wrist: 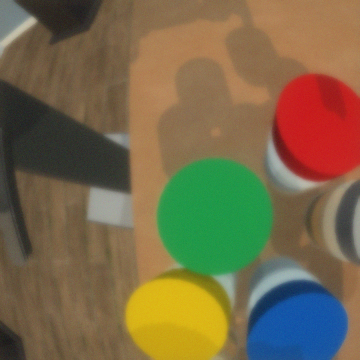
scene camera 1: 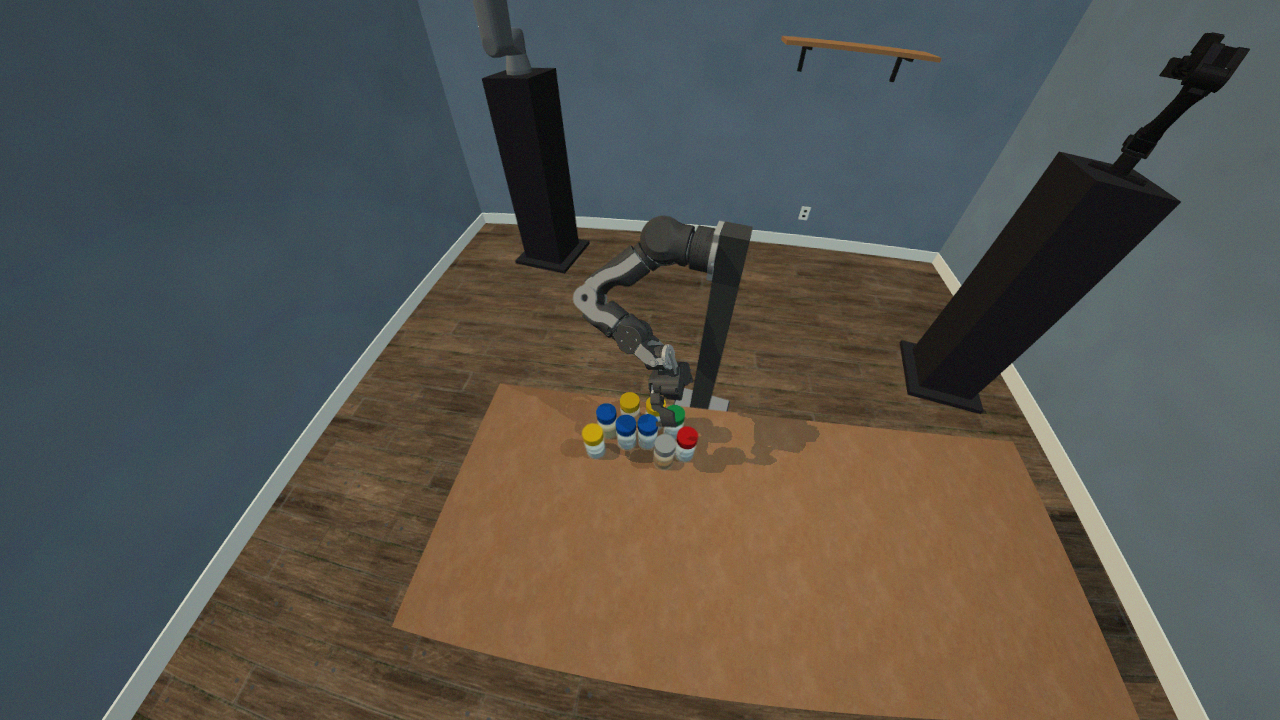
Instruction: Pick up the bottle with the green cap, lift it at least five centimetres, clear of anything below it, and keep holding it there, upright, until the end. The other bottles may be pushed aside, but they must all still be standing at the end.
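Note:
The green-capped bottle (scene camera 1: 677, 416) (wrist: 215, 216) stands upright on the table at the right rear of the bottle group. Its round cap is seen from above near the middle of the wrist view and hides most of its body. My gripper (scene camera 1: 667, 417) is open and empty, pointing down just above the green cap in the scene view. Part of a dark finger shows at the left edge of the wrist view. The gripper partly hides a yellow-capped bottle (scene camera 1: 655, 405) (wrist: 177, 316) close beside the green one. A red-capped bottle (scene camera 1: 686, 438) (wrist: 320, 127) stands nearby, upright.
A blue-capped bottle (scene camera 1: 648, 426) (wrist: 299, 322) and a grey-capped bottle (scene camera 1: 664, 447) (wrist: 345, 222) stand close by. More blue- and yellow-capped bottles stand to the left. The table (scene camera 1: 760, 555) (wrist: 150, 110) has its rear edge near the green bottle, with the arm's dark post (scene camera 1: 721, 313) (wrist: 60, 145) behind.

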